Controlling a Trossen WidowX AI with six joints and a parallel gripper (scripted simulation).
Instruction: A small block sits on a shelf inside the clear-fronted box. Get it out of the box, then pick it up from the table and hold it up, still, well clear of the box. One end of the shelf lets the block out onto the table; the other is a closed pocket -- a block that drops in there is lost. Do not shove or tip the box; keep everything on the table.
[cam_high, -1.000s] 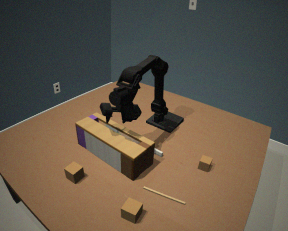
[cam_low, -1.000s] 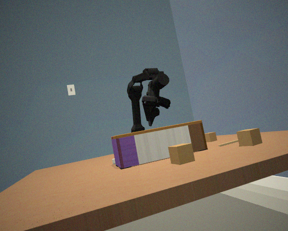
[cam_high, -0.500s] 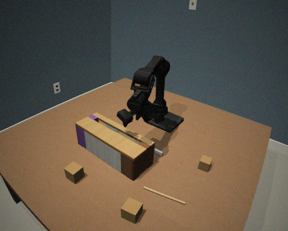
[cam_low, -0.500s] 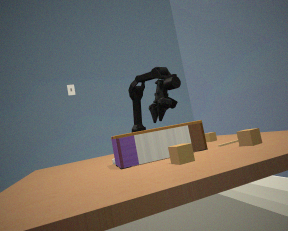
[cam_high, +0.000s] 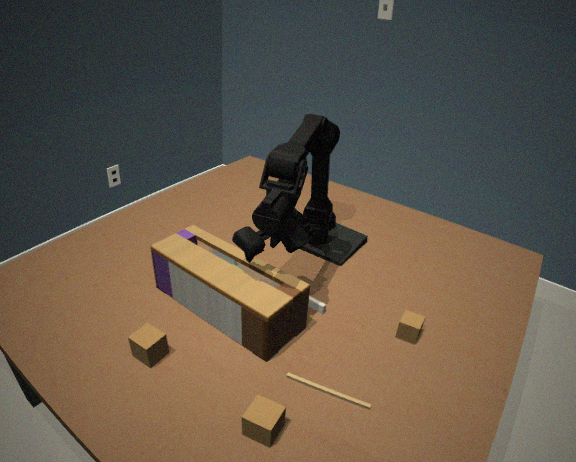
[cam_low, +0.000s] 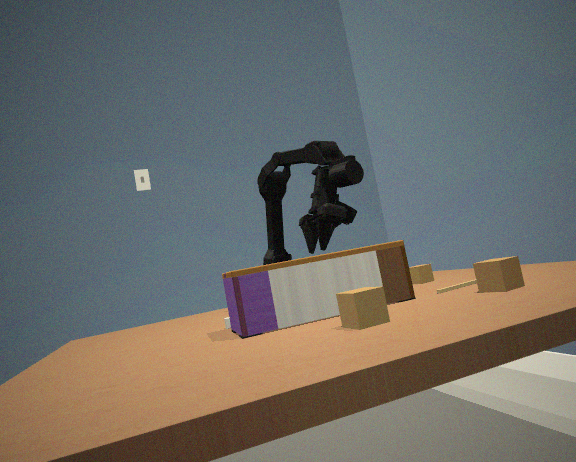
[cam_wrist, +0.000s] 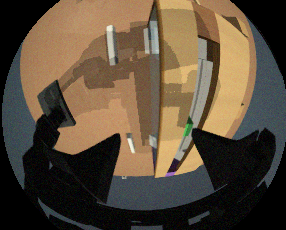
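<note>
The long wooden box lies 80 mm below my gripper tip, 40 mm to the right of it and 40 mm ahead of it. Also, from my gripper tip: green block (50 mm below, 50 mm ahead, 40 mm to the right); then thin wooden stick (290 mm to the left, 140 mm below, 130 mm ahead).
</note>
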